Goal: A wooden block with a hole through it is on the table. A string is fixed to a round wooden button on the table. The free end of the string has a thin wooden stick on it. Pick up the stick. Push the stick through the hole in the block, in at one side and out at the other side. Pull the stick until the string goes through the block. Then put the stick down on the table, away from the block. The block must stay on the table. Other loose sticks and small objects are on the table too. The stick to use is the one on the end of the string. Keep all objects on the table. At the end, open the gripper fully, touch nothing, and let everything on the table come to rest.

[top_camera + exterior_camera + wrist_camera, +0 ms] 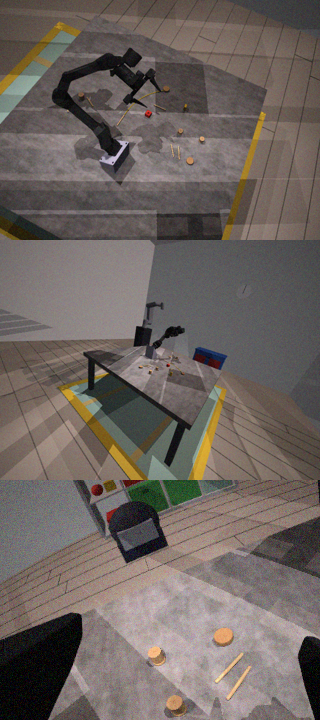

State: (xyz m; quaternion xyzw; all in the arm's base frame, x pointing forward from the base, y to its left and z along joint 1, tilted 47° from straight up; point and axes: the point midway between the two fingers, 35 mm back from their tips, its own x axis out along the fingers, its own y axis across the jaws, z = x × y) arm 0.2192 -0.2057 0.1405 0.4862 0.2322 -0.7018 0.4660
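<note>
My gripper tip is 340 mm above the red block, 90 mm short of it and 50 mm to the right of it. Round my gripper tip: round wooden block 330 mm below, 160 mm to the right, 80 mm ahead; yellow block 330 mm below, 240 mm ahead, 110 mm to the right; round wooden button 340 mm below, 300 mm ahead, 50 mm to the left.
</note>
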